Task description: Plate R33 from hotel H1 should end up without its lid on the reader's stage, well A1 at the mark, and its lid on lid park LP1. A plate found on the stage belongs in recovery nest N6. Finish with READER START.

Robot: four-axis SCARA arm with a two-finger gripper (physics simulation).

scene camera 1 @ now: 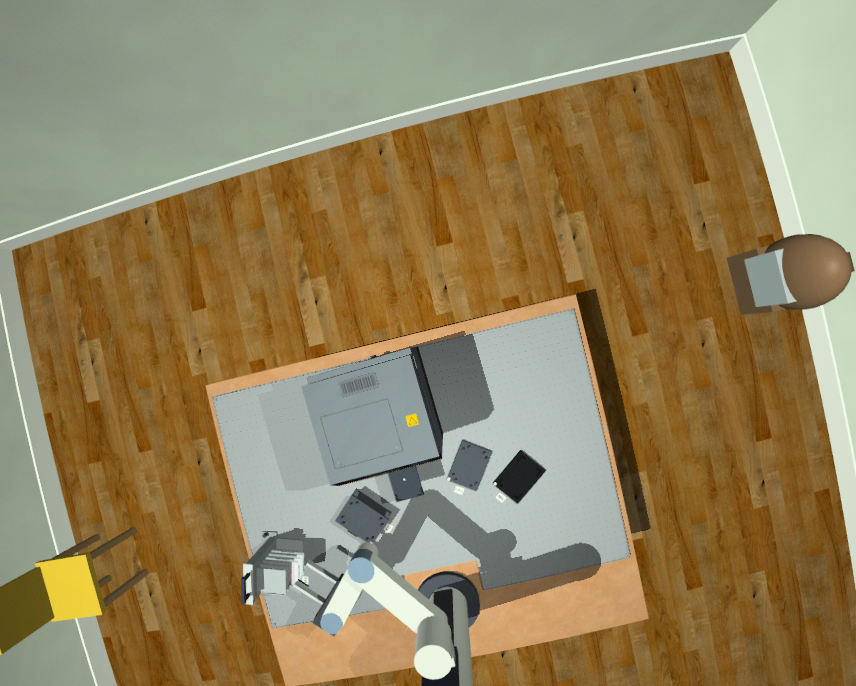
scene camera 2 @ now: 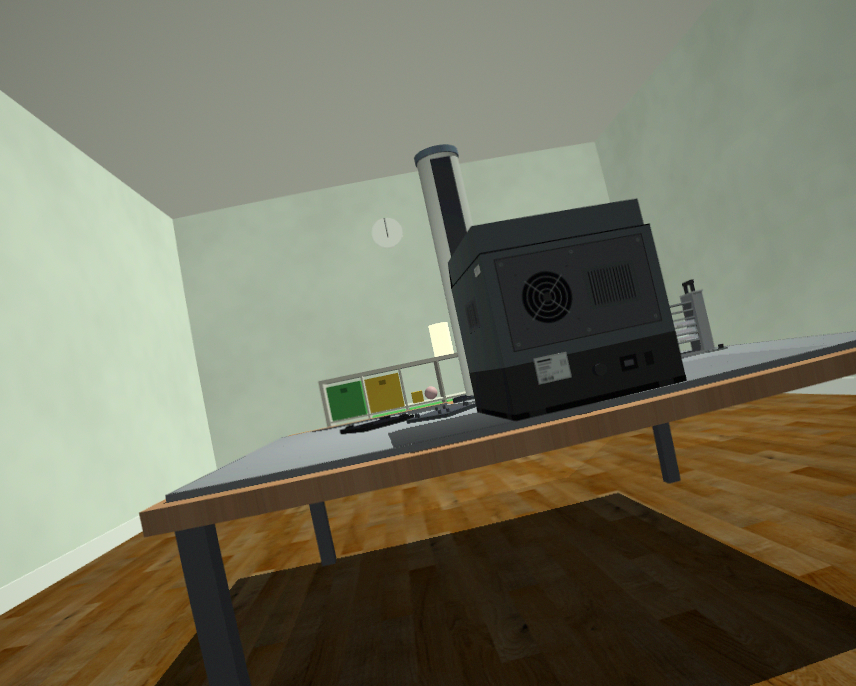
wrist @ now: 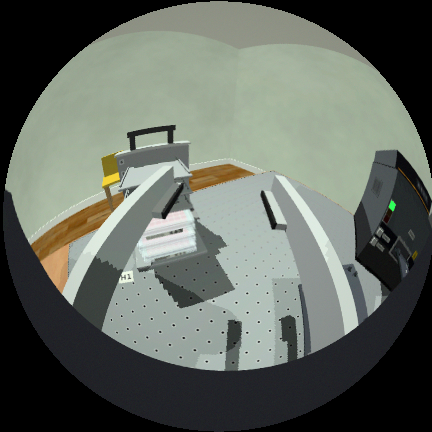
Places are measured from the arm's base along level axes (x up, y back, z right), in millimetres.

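Pixels of known places: gripper, fingertip midpoint: (scene camera 1: 301, 572) (wrist: 222, 178); arm's base, origin of the base link: (scene camera 1: 447, 601).
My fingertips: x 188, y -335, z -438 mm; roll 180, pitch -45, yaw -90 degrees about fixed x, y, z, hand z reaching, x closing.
Observation:
For each thing: its top centre in the pictures, then the offset to it from my fingertips.
- reader, middle of its top: (scene camera 2: 532, 233) (scene camera 1: 369, 422) dy -487, dx +173, dz +409 mm
- dark raised holder, middle of its top: (wrist: 352, 299) (scene camera 1: 361, 521) dy -88, dx -106, dz +213 mm
- grey nest, middle of its top: (scene camera 2: 441, 407) (scene camera 1: 469, 466) dy -184, dx -156, dz +646 mm
- black nest, middle of its top: (scene camera 2: 376, 419) (scene camera 1: 519, 478) dy -99, dx -158, dz +818 mm
My gripper (scene camera 1: 301, 575) (wrist: 222, 178) is shut and empty; its two fingers stand parallel with a gap between their pads. It is above the table beside hotel H1 (scene camera 1: 275, 580) (wrist: 155, 154). The left finger partly hides the hotel in the wrist view. Several pale, clear plates (wrist: 169, 235) are stacked in the hotel; I cannot tell which is R33. The reader (scene camera 1: 364, 428) (scene camera 2: 571, 300) (wrist: 376, 200) shows a green light. Its dark stage (scene camera 1: 405, 483) sticks out at the front, and no plate shows on it. The labels of LP1 and N6 are unreadable.
A dark raised holder (scene camera 1: 364, 515) stands between the hotel and the stage. A grey nest (scene camera 1: 470, 464) and a black nest (scene camera 1: 519, 476) lie to the right of the stage. The arm's column (scene camera 2: 444, 207) stands at the table's edge. A yellow chair (scene camera 1: 69, 587) (wrist: 111, 179) is beyond the hotel.

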